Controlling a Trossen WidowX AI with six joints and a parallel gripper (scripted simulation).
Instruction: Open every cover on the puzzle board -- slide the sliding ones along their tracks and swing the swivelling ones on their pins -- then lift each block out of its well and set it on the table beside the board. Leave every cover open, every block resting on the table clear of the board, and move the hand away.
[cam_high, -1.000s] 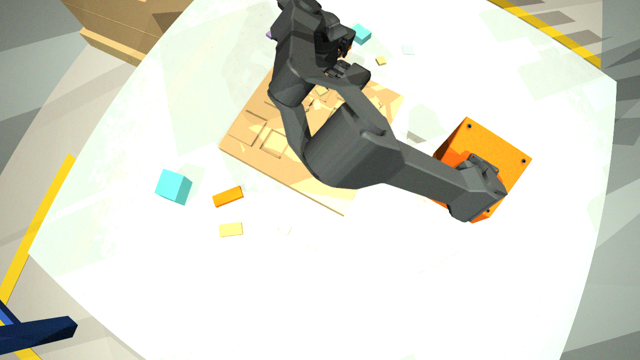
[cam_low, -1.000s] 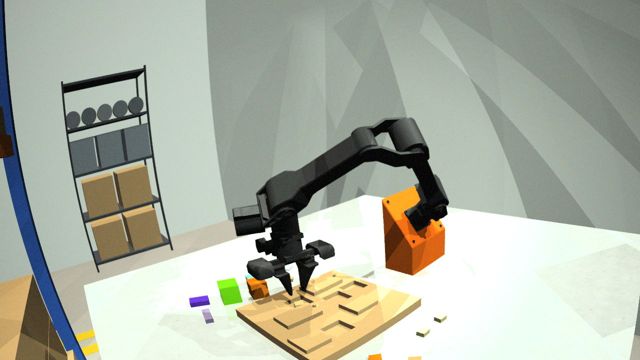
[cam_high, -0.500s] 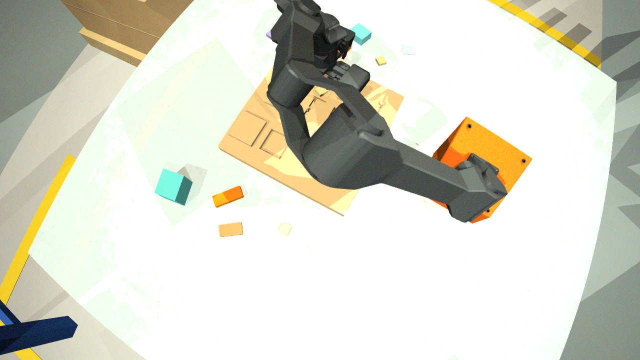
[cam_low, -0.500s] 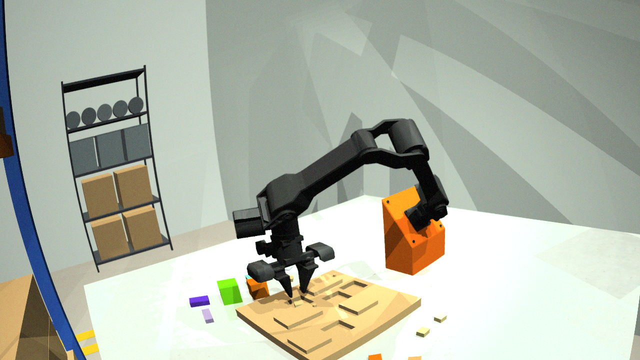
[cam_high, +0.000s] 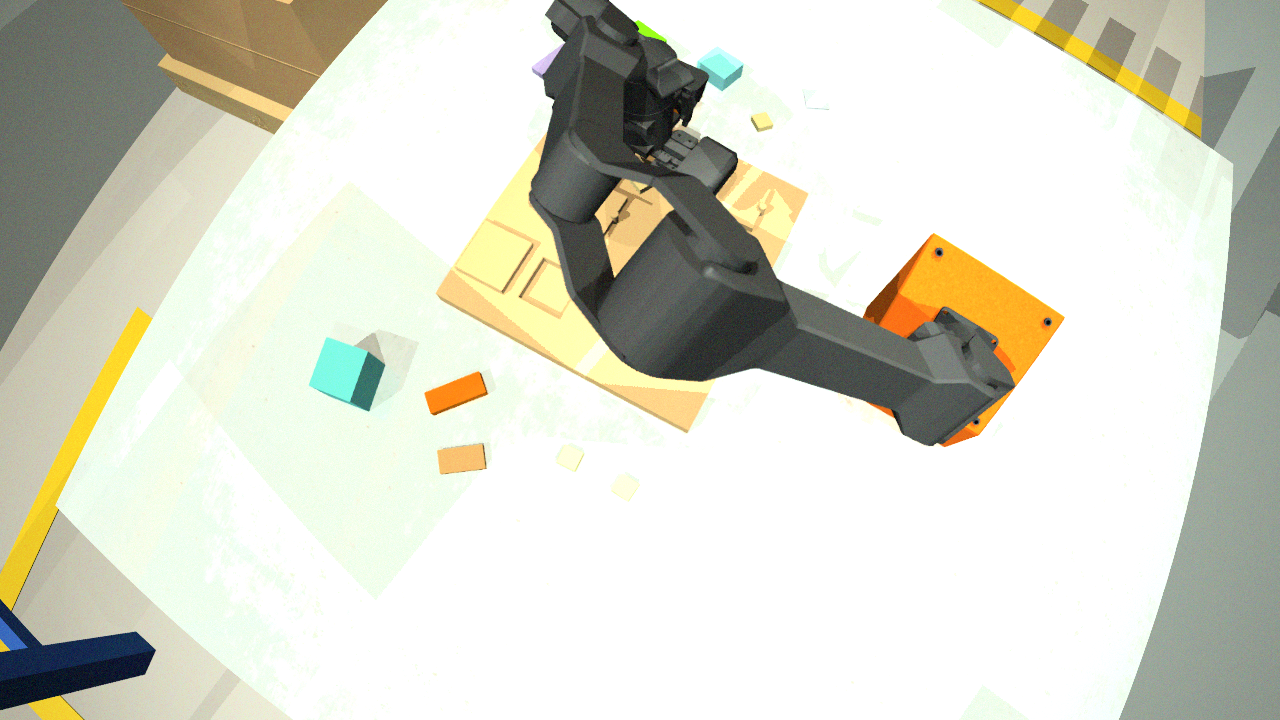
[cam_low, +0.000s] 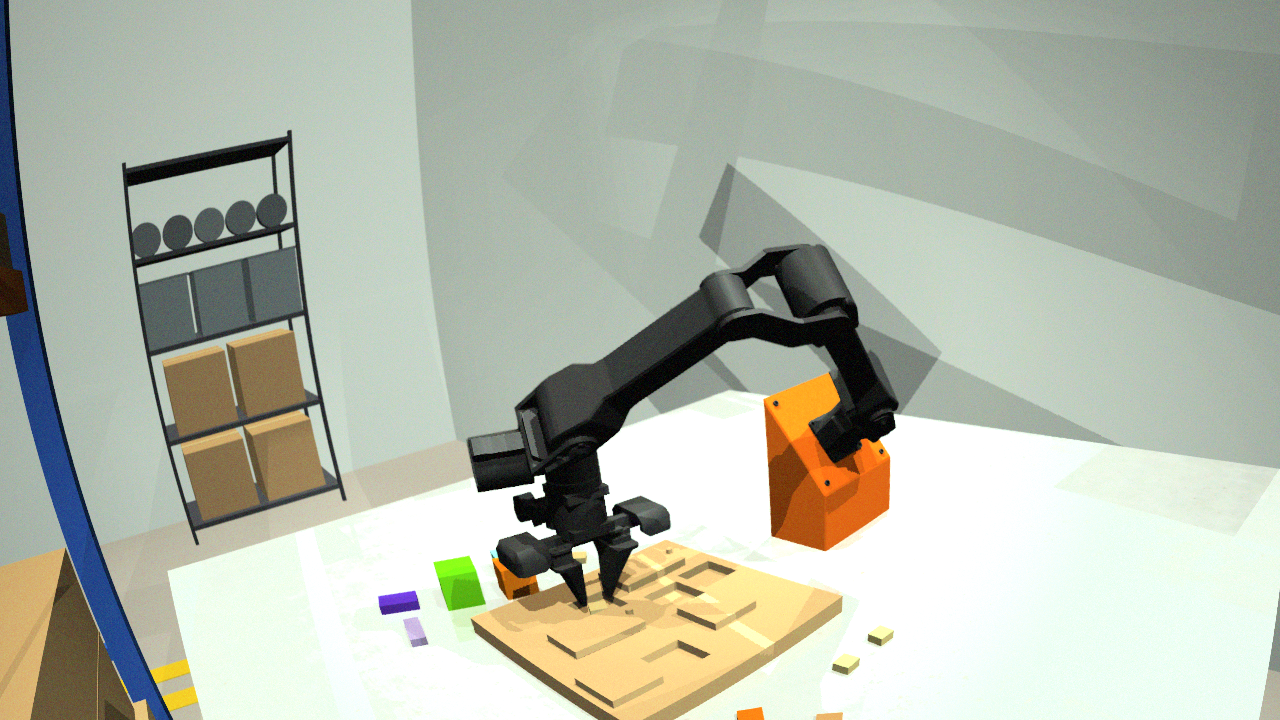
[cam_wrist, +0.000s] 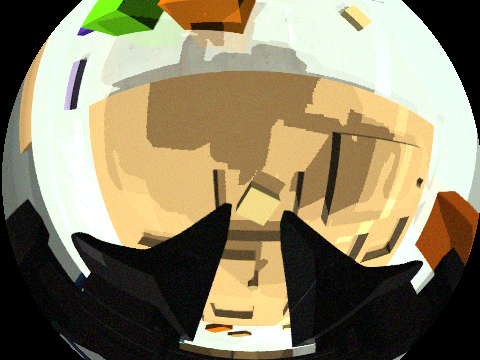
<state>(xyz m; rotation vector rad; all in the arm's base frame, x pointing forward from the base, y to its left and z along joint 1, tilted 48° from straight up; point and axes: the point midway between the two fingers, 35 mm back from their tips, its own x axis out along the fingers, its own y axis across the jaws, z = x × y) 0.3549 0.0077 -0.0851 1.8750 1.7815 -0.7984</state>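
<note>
My gripper tip is now 230 mm to the left of the grey tile, 120 mm past it and 30 mm above it. Also, from my gripper tip: orange cube (140 mm to the right, 30 mm ahead, 10 mm below); green cube (160 mm to the right, 100 mm ahead); pale cyan block (200 mm to the right, 10 mm below).
</note>
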